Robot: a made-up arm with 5 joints.
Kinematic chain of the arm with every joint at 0, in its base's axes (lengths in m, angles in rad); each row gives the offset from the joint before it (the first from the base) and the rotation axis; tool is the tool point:
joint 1: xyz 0 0 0.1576 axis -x
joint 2: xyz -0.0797 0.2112 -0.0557 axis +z
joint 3: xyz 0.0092 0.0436 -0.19 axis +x
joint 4: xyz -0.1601 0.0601 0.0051 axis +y
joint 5: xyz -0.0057 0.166 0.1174 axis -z
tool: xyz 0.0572 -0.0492 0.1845
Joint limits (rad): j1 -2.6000..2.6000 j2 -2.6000..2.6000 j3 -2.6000..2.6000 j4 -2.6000..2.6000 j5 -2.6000..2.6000
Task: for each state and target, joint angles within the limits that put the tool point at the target. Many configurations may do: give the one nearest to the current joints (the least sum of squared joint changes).
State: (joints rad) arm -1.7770 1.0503 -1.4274 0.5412 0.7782
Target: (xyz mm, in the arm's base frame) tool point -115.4 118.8 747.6
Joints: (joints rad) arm -2.0619 0.5126 -1.4935 0.9130 0.6757
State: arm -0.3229 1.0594 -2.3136 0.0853 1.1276
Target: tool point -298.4 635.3 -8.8
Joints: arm -0.6721 0.3490 -2.0487 0.1326 1.2229
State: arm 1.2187 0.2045 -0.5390 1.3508 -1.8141
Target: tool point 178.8 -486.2 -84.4
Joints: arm 1.7196 -0.6077 -0.7578 1.4650 -1.3683
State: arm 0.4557 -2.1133 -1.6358 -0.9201 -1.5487
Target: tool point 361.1 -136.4 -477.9
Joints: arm 0.8834 -2.1887 -1.4061 -1.1410 -1.7948
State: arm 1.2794 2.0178 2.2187 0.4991 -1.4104
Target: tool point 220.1 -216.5 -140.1
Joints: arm 1.6668 1.7757 2.2455 0.4996 -1.3299
